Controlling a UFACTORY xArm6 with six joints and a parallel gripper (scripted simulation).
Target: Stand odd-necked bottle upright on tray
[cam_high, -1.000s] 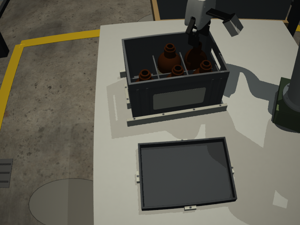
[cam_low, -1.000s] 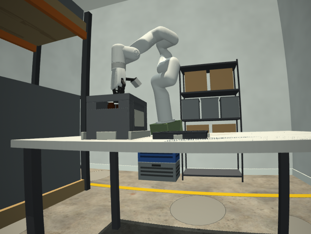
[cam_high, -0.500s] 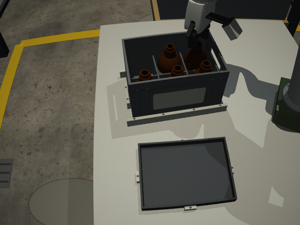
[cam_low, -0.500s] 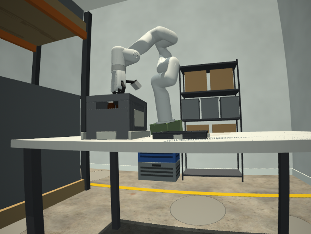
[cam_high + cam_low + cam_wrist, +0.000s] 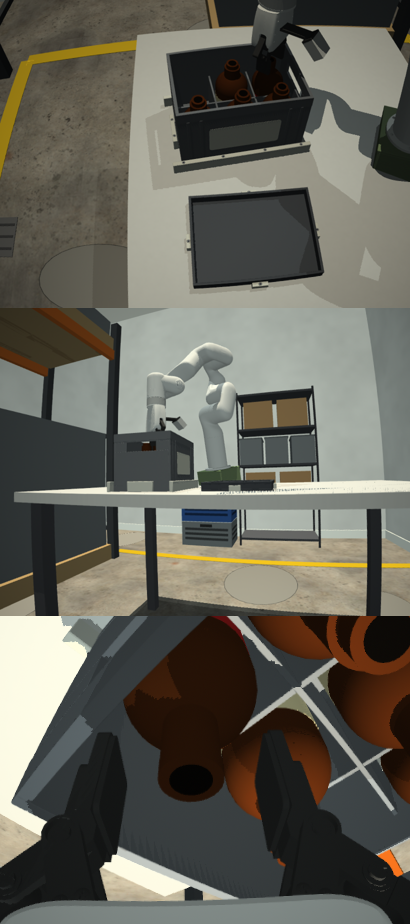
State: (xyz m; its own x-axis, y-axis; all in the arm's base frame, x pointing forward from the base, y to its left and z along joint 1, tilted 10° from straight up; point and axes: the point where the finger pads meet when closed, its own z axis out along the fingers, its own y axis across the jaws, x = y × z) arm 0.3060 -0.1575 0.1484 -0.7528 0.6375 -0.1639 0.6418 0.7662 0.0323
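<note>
Now: the glass bottle 8 cm below my hand. Also, from my hand: dark tray: 34 cm to the left, 15 cm below, 8 cm ahead; dark crate: 8 cm below, 8 cm ahead, 5 cm to the left.
</note>
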